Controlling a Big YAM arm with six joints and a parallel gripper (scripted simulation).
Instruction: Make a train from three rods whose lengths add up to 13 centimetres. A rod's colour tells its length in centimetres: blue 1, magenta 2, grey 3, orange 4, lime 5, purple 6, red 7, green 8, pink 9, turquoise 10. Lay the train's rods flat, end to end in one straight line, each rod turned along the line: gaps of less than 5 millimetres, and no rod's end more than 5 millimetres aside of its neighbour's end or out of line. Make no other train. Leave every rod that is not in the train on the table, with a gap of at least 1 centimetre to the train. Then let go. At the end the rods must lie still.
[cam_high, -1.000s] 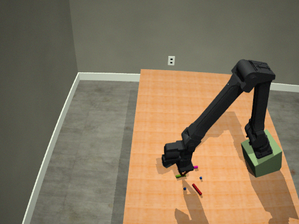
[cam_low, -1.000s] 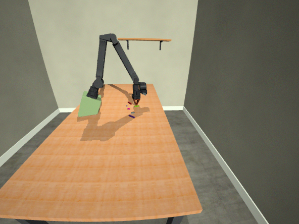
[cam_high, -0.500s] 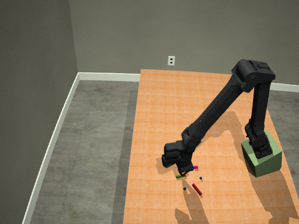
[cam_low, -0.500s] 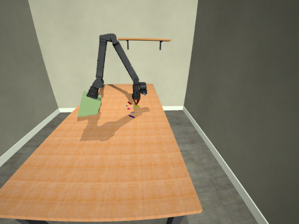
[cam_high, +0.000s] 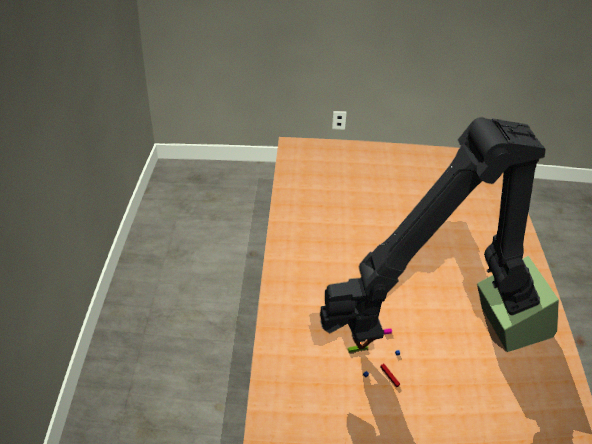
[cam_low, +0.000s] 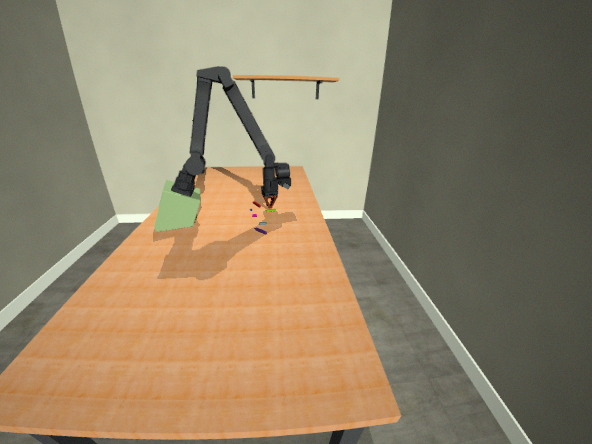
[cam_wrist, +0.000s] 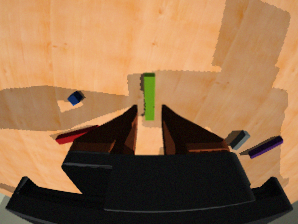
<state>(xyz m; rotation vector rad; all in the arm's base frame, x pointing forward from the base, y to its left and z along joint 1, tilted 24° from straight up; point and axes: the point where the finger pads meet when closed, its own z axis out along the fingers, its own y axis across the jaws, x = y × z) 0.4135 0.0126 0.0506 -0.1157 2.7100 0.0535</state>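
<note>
Right now the lime rod is 20 mm below my hand. The rest, counted from my hand: magenta rod 80 mm behind, 40 mm to the right, 20 mm below; red rod 60 mm behind, 90 mm to the left, 20 mm below; grey rod 50 mm behind, 130 mm to the right, 20 mm below.
</note>
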